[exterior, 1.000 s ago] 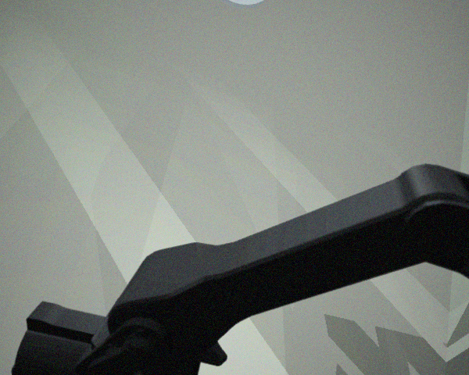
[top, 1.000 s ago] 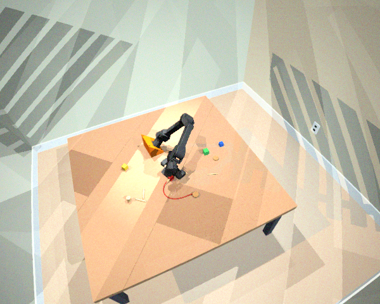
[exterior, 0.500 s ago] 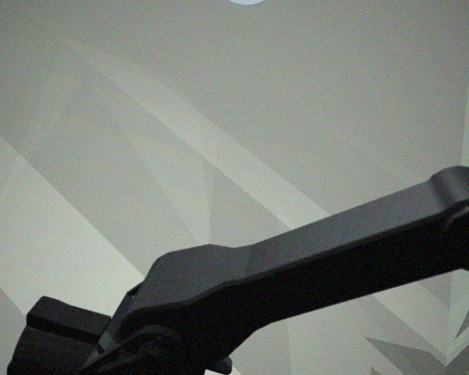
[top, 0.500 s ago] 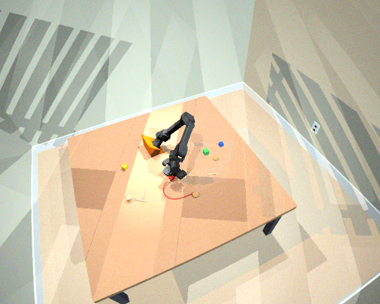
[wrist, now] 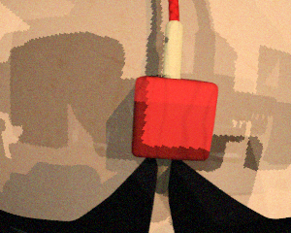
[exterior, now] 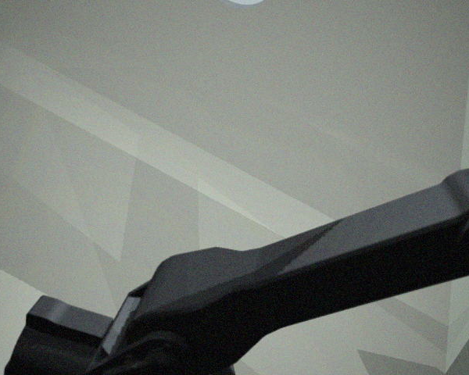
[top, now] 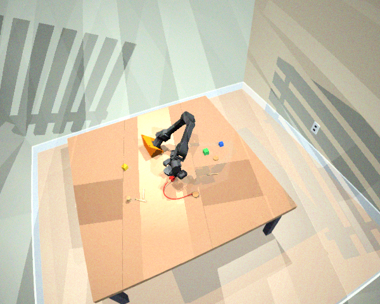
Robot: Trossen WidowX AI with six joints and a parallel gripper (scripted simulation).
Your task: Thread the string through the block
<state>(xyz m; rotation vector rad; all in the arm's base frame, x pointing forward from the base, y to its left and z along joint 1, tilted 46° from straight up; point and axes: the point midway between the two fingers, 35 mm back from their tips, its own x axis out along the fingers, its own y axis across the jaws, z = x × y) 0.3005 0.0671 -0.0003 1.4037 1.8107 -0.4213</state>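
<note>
My gripper tip is 20 mm to the left of the red cube and 10 mm short of it. Also, from my gripper tip: blue cube 430 mm to the left, 140 mm behind; then green cube 290 mm to the left, 120 mm behind, 10 mm above; then yellow cube 310 mm to the right, 220 mm behind, 10 mm above.
</note>
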